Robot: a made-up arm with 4 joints.
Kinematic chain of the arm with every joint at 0, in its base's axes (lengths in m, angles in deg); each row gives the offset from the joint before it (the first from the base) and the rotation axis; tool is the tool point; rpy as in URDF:
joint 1: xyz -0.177 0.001 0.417 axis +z
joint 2: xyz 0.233 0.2 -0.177 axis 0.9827 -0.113 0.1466
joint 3: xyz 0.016 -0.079 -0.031 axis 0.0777 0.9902 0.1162
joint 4: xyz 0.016 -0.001 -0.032 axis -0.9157 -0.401 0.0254
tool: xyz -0.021 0.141 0.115 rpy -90 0 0
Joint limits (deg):
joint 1: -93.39..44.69
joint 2: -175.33..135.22
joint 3: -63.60..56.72
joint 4: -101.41..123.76
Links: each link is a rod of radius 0.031 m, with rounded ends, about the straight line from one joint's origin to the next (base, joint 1, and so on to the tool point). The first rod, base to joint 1, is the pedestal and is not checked.
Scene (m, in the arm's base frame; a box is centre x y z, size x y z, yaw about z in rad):
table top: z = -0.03
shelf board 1: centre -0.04 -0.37 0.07 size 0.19 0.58 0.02 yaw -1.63
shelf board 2: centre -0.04 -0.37 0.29 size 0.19 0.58 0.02 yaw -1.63
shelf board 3: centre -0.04 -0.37 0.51 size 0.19 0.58 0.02 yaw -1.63
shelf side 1: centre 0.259 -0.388 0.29 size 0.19 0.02 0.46 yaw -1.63
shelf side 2: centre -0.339 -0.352 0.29 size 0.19 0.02 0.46 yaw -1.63
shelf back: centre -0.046 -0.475 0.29 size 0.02 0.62 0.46 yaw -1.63
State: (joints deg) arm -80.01 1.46 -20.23 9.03
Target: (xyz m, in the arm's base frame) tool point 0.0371 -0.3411 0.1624
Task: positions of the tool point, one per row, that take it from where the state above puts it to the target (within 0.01 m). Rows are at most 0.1 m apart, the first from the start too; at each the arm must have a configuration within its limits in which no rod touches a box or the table.
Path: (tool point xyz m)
1: 0.1219 -0.1413 0.3018
2: 0.0959 -0.1279 0.3283
3: 0.0687 -0.1311 0.3354
4: 0.0512 -0.1462 0.3219
5: 0.0514 -0.1643 0.2896
6: 0.0727 -0.1743 0.2429
7: 0.0679 -0.2356 0.2176
8: 0.0555 -0.2916 0.1901
9: 0.0371 -0.3411 0.1624

